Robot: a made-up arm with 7 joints. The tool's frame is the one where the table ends. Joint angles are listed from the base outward.
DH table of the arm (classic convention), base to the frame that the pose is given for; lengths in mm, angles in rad. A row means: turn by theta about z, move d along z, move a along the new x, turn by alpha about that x. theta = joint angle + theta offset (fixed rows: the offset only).
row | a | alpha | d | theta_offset
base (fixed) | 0 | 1.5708 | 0 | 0
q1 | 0 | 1.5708 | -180.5 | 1.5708
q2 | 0 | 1.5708 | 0 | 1.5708
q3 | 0 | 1.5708 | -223.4 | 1.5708
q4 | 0 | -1.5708 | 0 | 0
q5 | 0 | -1.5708 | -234.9 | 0
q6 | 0 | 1.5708 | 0 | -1.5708
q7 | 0 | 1.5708 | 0 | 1.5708
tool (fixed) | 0 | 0 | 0 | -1.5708
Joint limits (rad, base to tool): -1.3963..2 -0.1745..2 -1.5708..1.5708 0..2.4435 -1.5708..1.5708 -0.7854..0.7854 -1.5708..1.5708
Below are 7 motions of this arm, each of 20 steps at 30 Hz.
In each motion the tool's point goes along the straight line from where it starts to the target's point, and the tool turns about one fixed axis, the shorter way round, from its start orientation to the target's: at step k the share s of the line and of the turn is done. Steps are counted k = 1, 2, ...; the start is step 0. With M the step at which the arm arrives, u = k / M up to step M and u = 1 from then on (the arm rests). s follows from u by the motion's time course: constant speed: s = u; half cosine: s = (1 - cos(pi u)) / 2; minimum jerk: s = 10 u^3 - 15 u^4 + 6 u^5.
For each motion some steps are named. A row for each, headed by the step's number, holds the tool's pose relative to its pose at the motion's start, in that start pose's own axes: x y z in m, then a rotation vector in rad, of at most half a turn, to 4 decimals.
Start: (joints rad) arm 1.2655 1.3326 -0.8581 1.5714 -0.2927 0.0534 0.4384
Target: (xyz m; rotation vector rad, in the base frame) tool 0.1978 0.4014 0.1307 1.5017 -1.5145 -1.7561
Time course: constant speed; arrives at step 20
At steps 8, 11, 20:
8: -0.0202 0.0174 0.0265 0.1155 -0.1459 -0.1105
11: -0.0277 0.0239 0.0364 0.1588 -0.2006 -0.1519
20: -0.0504 0.0434 0.0662 0.2887 -0.3648 -0.2762

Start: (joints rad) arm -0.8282 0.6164 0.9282 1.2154 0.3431 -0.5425 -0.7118
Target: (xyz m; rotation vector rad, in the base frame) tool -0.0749 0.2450 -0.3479 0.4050 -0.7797 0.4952
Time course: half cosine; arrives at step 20
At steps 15, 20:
15: 0.0000 -0.0117 0.2578 -0.8178 0.7709 0.1368
20: 0.0000 -0.0137 0.3020 -0.9582 0.9032 0.1602

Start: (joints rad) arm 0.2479 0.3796 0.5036 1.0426 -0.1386 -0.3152 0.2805
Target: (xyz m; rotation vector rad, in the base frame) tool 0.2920 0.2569 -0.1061 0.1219 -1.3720 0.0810
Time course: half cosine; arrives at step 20
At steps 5, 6, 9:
5: 0.0245 -0.0138 -0.0036 -0.0241 0.0360 0.0478
6: 0.0345 -0.0195 -0.0050 -0.0340 0.0507 0.0672
9: 0.0707 -0.0399 -0.0103 -0.0695 0.1038 0.1376

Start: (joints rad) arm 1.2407 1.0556 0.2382 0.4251 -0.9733 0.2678 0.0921
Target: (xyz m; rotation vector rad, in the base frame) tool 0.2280 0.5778 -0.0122 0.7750 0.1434 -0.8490
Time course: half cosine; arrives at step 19
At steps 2, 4, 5, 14, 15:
2: -0.0003 -0.0010 -0.0002 -0.0244 0.0014 -0.0301
4: -0.0013 -0.0039 -0.0008 -0.0950 0.0054 -0.1170
5: -0.0021 -0.0060 -0.0012 -0.1453 0.0083 -0.1790
14: -0.0107 -0.0313 -0.0063 -0.7554 0.0431 -0.9305
15: -0.0114 -0.0334 -0.0068 -0.8058 0.0460 -0.9925

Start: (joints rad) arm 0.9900 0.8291 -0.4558 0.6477 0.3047 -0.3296 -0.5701
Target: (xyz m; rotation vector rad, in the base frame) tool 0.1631 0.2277 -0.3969 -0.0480 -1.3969 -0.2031
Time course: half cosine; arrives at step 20
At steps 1, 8, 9, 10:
1: -0.0007 -0.0003 0.0025 -0.0068 0.0030 0.0023
8: -0.0396 -0.0164 0.1415 -0.3820 0.1701 0.1293
9: -0.0483 -0.0200 0.1728 -0.4664 0.2077 0.1579
10: -0.0573 -0.0237 0.2048 -0.5529 0.2462 0.1872

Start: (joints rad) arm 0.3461 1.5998 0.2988 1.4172 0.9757 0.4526 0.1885
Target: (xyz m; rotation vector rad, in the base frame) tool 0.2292 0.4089 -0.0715 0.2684 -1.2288 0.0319
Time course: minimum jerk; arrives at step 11
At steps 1, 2, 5, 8, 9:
1: -0.0012 -0.0009 0.0000 -0.0010 0.0029 0.0016
2: -0.0082 -0.0059 -0.0002 -0.0066 0.0200 0.0112
5: -0.0758 -0.0545 -0.0018 -0.0606 0.1854 0.1038
8: -0.1589 -0.1143 -0.0037 -0.1272 0.3889 0.2178
9: -0.1742 -0.1254 -0.0040 -0.1394 0.4264 0.2388

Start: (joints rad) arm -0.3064 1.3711 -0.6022 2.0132 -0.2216 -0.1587 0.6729
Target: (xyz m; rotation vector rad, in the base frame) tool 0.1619 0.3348 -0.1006 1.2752 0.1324 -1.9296
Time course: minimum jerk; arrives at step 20
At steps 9, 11, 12, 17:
9: -0.0089 0.0107 0.0433 0.0960 0.5717 -0.1260
11: -0.0129 0.0156 0.0631 0.1400 0.8334 -0.1837
12: -0.0149 0.0180 0.0726 0.1611 0.9591 -0.2115
17: -0.0212 0.0256 0.1035 0.2297 1.3677 -0.3015

